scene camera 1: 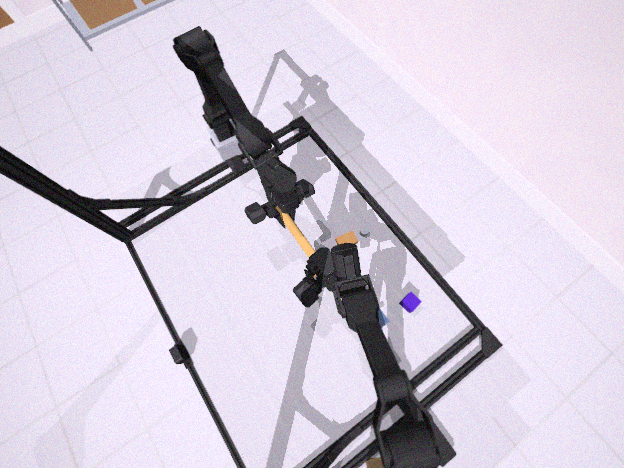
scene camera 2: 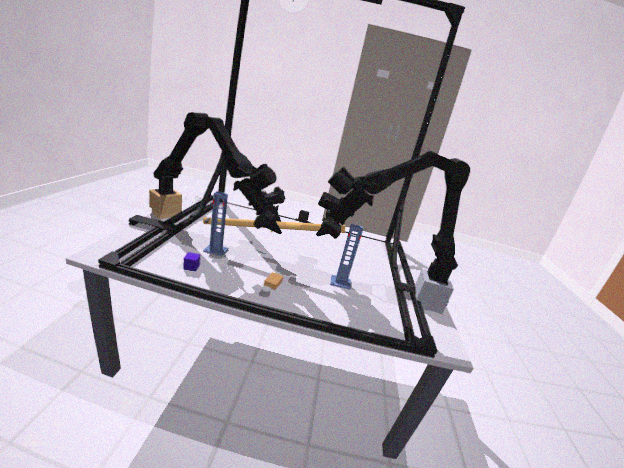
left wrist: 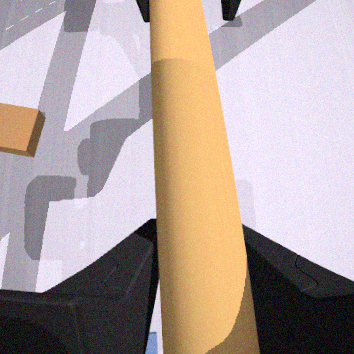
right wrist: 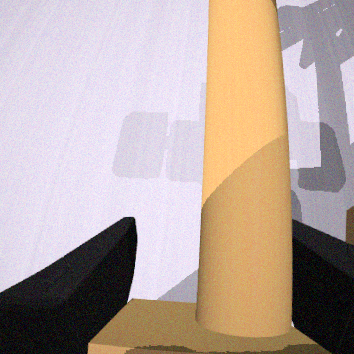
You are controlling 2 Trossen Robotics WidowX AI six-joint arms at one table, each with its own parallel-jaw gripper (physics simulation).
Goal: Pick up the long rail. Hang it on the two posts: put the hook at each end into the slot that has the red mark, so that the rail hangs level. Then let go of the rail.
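Seen in the pictures: left gripper, between the fingertips: (scene camera 1: 288,225) (scene camera 2: 317,233) (left wrist: 191,230); right gripper, between the fingertips: (scene camera 2: 281,230) (right wrist: 198,224); left arm's base, origin of its link: (scene camera 1: 224,131) (scene camera 2: 437,277); right arm's base, origin of its link: (scene camera 2: 165,191).
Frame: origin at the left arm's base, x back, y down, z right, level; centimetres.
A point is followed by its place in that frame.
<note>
The long yellow-orange rail (scene camera 1: 297,234) @(z -3.4, x -48.0, y -7.0 cm) (scene camera 2: 241,222) @(z -7.4, x -69.3, y -2.3 cm) (left wrist: 192,150) @(z -3.5, x -45.5, y -7.5 cm) (right wrist: 245,100) @(z -4.1, x -53.4, y -6.0 cm) is held in the air, roughly level. My left gripper (scene camera 1: 283,214) @(z -2.8, x -43.4, y -4.4 cm) (scene camera 2: 330,230) (left wrist: 191,230) @(z -2.8, x -43.4, y -4.4 cm) is shut on it near the right-hand end in scene camera 2. My right gripper (scene camera 1: 315,269) @(z -3.3, x -55.8, y -1.9 cm) (scene camera 2: 268,223) (right wrist: 198,224) @(z -3.3, x -55.8, y -1.9 cm) is shut on it nearer the middle; a wider flat piece of the rail shows below its fingers. Two blue slotted posts stand upright with red marks near their tops. In scene camera 2 the rail passes behind the left-hand post (scene camera 2: 217,231) @(z -8.9, x -77.2, y 3.4 cm) and its other end reaches the right-hand post (scene camera 2: 348,256) @(z -4.0, x -31.3, y 0.0 cm). Hook seating is unclear.
An orange block (scene camera 1: 346,237) @(z -18.2, x -50.8, y 8.0 cm) (scene camera 2: 273,280) @(z -19.2, x -51.2, y 8.0 cm) (left wrist: 17,129) @(z -16.2, x -51.1, y 8.0 cm) lies on the table in front of the rail in scene camera 2, beside a small grey piece (scene camera 1: 364,233) @(z -23.8, x -52.4, y 8.1 cm) (scene camera 2: 264,291) @(z -25.7, x -51.5, y 8.3 cm). A purple cube (scene camera 1: 410,302) @(z -23.4, x -77.4, y 6.1 cm) (scene camera 2: 191,261) @(z -25.7, x -76.3, y 6.7 cm) lies near the left-hand post. A black frame (scene camera 2: 262,306) @(z -32.4, x -49.4, y 8.2 cm) borders the table.
</note>
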